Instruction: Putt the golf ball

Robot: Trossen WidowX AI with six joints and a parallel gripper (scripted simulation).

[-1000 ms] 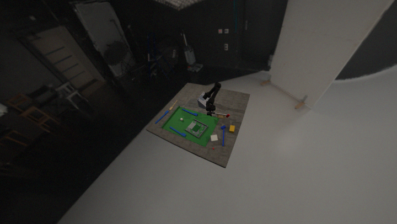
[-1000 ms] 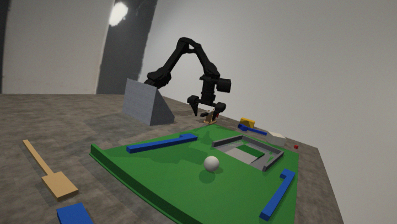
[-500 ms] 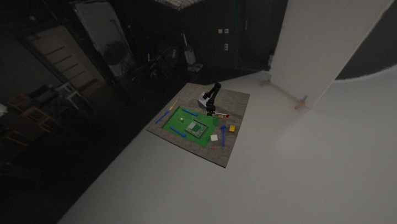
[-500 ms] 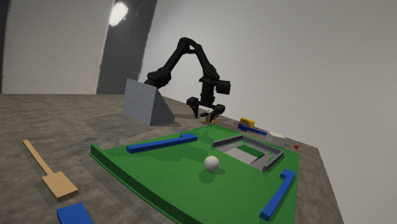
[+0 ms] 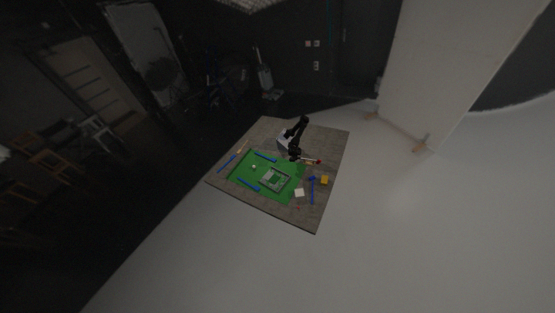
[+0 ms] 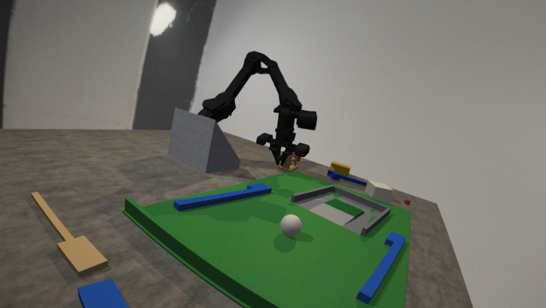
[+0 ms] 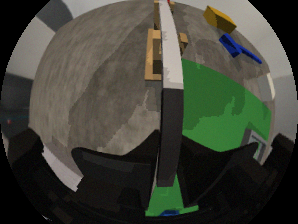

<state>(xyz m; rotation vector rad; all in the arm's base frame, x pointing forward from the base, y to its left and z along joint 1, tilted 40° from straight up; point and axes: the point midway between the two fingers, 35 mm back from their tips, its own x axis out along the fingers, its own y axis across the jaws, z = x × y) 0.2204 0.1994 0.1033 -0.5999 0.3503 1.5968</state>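
Now: gripper tip 11 cm to the right of the red putter, 3 cm below it and 2 cm past it. From my gripper tip the other things lie so: blue putter 27 cm to the left, 25 cm ahead, 2 cm below; tan wooden piece 13 cm to the left, 2 cm behind; green mat 26 cm ahead, 24 cm to the right, 3 cm below.
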